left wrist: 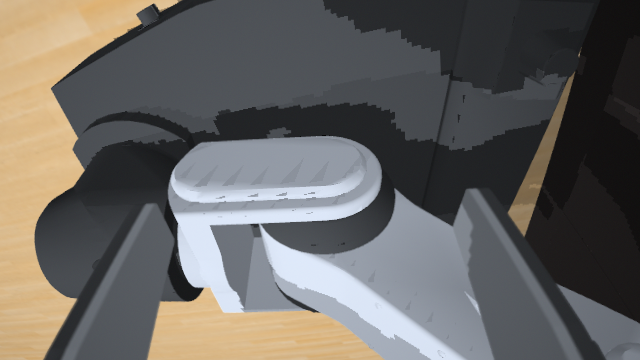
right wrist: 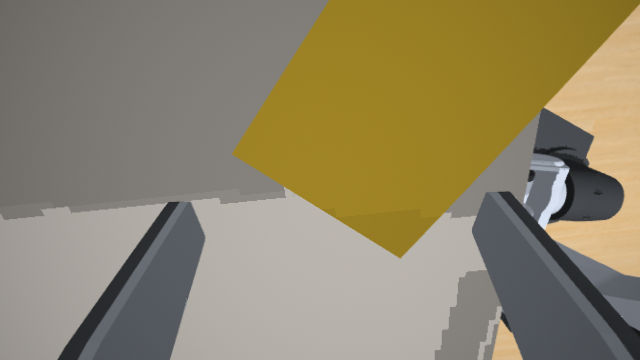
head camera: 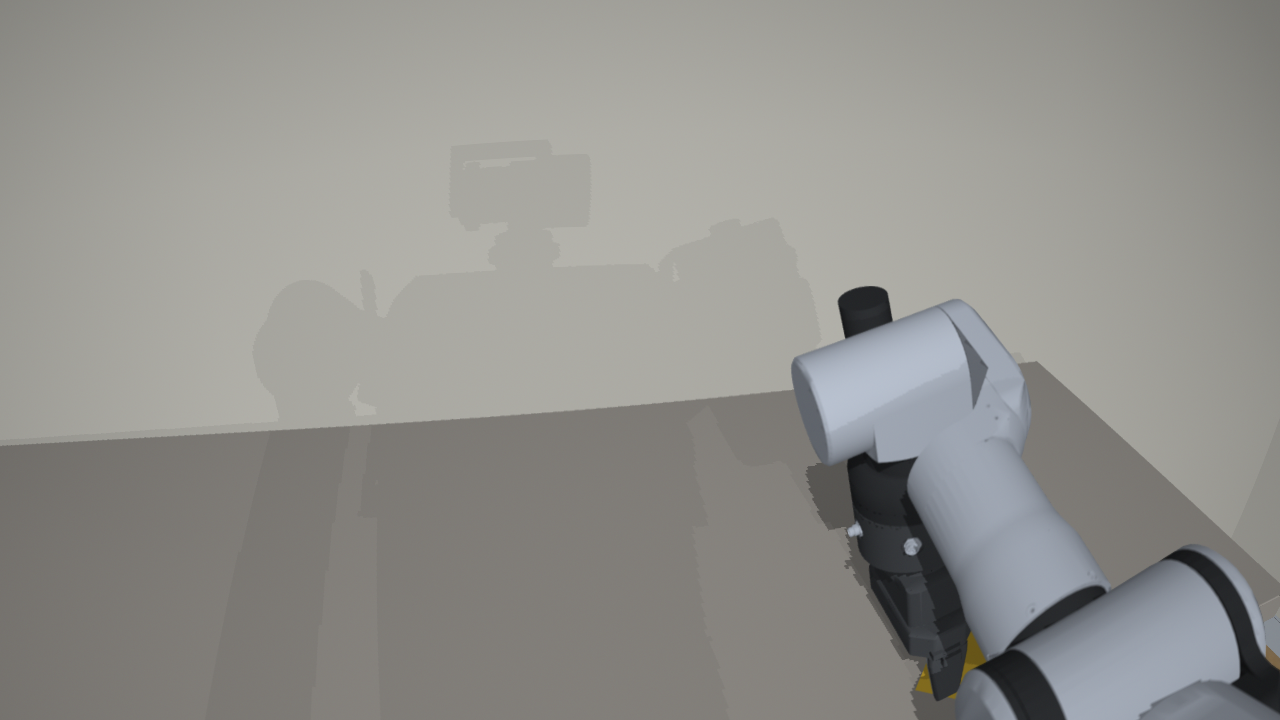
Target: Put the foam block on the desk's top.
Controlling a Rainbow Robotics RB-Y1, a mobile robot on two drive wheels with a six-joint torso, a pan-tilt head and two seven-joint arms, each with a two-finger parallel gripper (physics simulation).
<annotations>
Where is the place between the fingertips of my right gripper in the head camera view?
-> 922, 653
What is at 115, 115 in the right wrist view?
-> A dark cabinet.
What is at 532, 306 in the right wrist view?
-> My right gripper.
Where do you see a dark cabinet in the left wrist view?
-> At 577, 229
</annotations>
